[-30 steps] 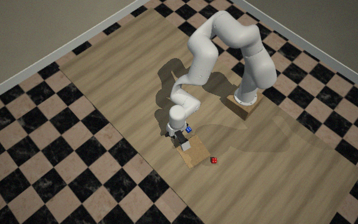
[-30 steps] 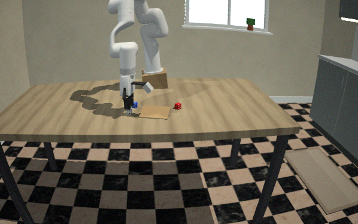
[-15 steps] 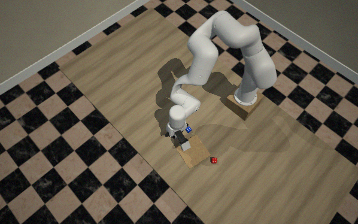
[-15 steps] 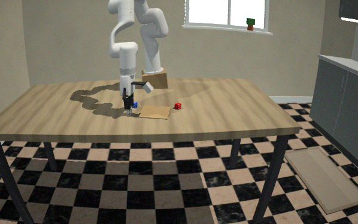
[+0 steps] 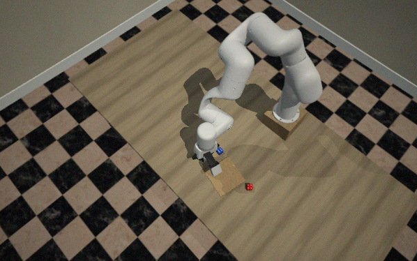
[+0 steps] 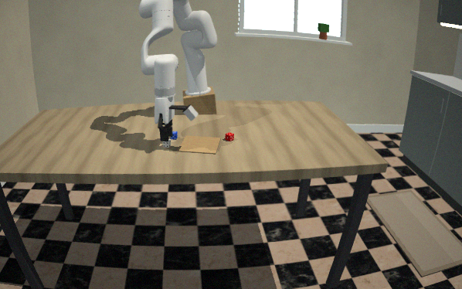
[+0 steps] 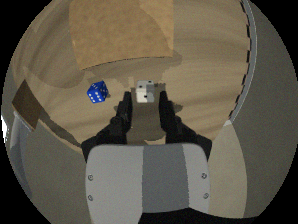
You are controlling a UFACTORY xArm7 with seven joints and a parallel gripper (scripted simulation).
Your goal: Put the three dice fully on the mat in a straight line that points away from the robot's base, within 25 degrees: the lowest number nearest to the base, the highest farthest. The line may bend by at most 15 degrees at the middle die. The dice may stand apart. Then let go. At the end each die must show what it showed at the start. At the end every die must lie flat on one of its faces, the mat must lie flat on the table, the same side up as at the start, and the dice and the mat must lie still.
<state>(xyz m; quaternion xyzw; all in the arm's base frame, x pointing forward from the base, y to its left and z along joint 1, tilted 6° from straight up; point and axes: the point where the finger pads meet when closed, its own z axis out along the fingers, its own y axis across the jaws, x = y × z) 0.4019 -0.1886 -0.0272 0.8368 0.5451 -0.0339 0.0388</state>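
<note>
My hand is 4 cm above the white die. From my hand the other things lie so: blue die 7 cm behind, 4 cm below, 3 cm to the left; then red die 24 cm to the left, 4 cm below, 1 cm behind; then tan mat 12 cm to the left, 5 cm below, 1 cm ahead.
</note>
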